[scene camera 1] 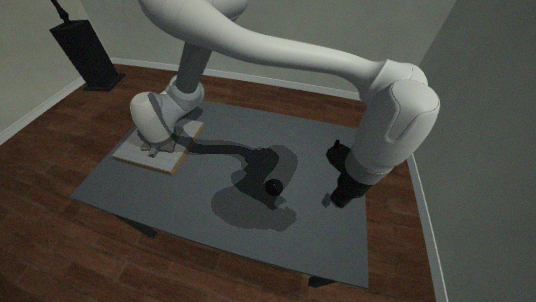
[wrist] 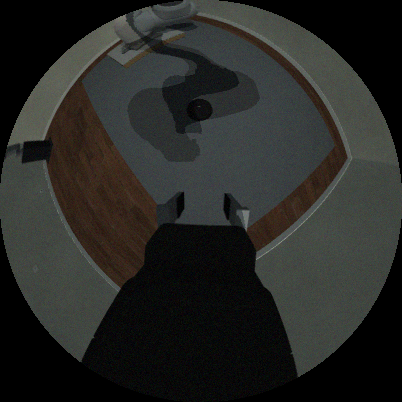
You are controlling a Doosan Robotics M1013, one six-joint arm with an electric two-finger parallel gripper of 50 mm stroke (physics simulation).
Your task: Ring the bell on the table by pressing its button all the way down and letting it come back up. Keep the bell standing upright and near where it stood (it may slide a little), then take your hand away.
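Seen in the pictures: gripper, between the fingertips: (scene camera 1: pixel 330 199) (wrist: pixel 203 200); arm's base, origin of its link: (scene camera 1: pixel 163 139) (wrist: pixel 140 40).
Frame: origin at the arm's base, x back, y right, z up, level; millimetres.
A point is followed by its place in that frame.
The bell (scene camera 1: pixel 274 187) @[y 250, x -620, z 0 mm] (wrist: pixel 199 109) @[y 243, x -633, z 1 mm] is a small, dark, round dome. It stands upright on the grey table (scene camera 1: pixel 225 237) @[y 470, x -432, z -42 mm] (wrist: pixel 280 165) @[y 174, x -955, z -42 mm], within the arm's shadow. Its button is too small and dark to make out clearly. My gripper (scene camera 1: pixel 327 200) @[y 401, x -792, z 220 mm] (wrist: pixel 203 200) @[y 401, x -792, z 220 mm] is open with nothing between its fingers. It hangs above the table, to the right of the bell in the scene view, well apart from it. In the wrist view the bell is beyond the fingertips, higher in the picture. One finger is mostly hidden in the scene view.
The arm's base stands on a pale board (scene camera 1: pixel 145 162) @[y 161, x 29, z 1 mm] (wrist: pixel 122 59) @[y 170, x -68, z 0 mm] at the table's left in the scene view. A black stand (scene camera 1: pixel 82 50) (wrist: pixel 37 151) is on the wooden floor away from the table. Walls surround the floor.
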